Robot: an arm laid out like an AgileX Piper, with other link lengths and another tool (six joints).
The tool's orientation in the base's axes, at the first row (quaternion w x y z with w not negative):
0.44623 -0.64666 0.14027 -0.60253
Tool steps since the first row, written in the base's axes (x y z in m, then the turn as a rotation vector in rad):
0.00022 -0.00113 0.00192 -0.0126 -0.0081 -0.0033
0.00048 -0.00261 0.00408 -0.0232 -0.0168 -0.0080
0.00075 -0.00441 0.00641 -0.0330 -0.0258 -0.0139
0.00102 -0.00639 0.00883 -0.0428 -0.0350 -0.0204
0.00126 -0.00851 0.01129 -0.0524 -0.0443 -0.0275
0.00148 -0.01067 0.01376 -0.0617 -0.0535 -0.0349
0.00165 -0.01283 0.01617 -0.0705 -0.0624 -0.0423
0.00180 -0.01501 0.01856 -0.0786 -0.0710 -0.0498
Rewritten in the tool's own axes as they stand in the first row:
0.00212 -0.00072 -0.00002 0.0007 0.0025 -0.0151
0.00466 -0.00141 -0.00012 0.0014 0.0072 -0.0288
0.00754 -0.00204 -0.00032 0.0017 0.0131 -0.0421
0.01061 -0.00263 -0.00059 0.0018 0.0197 -0.0555
0.01380 -0.00319 -0.00093 0.0016 0.0268 -0.0689
0.01702 -0.00374 -0.00131 0.0012 0.0341 -0.0820
0.02019 -0.00426 -0.00173 0.0007 0.0415 -0.0945
0.02336 -0.00477 -0.00219 0.0000 0.0491 -0.1063

